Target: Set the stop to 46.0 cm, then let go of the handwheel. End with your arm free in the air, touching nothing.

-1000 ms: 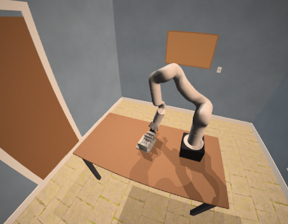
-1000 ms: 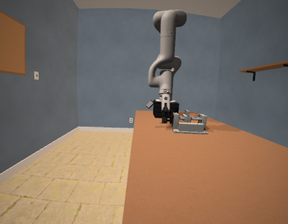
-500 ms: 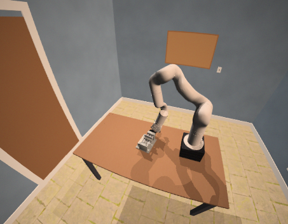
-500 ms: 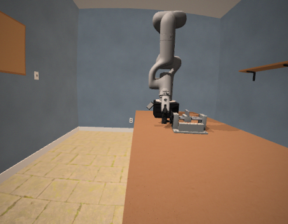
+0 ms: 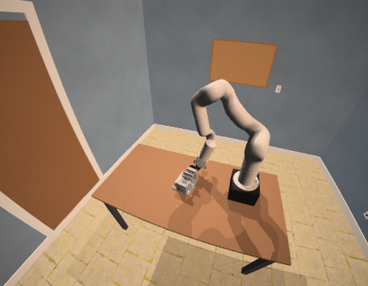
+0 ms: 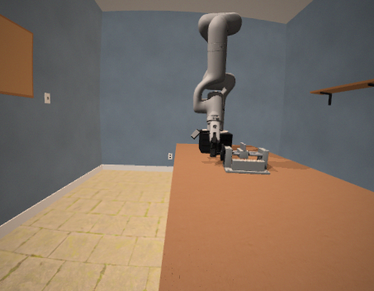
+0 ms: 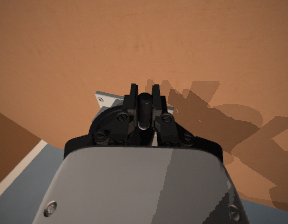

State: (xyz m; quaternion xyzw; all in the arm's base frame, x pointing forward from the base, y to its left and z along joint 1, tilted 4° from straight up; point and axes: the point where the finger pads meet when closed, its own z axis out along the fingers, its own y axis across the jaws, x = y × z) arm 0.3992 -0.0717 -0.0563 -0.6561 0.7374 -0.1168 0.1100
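Right now my hand is 10 mm short of the black handwheel and 20 mm to the right of it. Also, from my hand: dark round handwheel handle 10 mm to the left.
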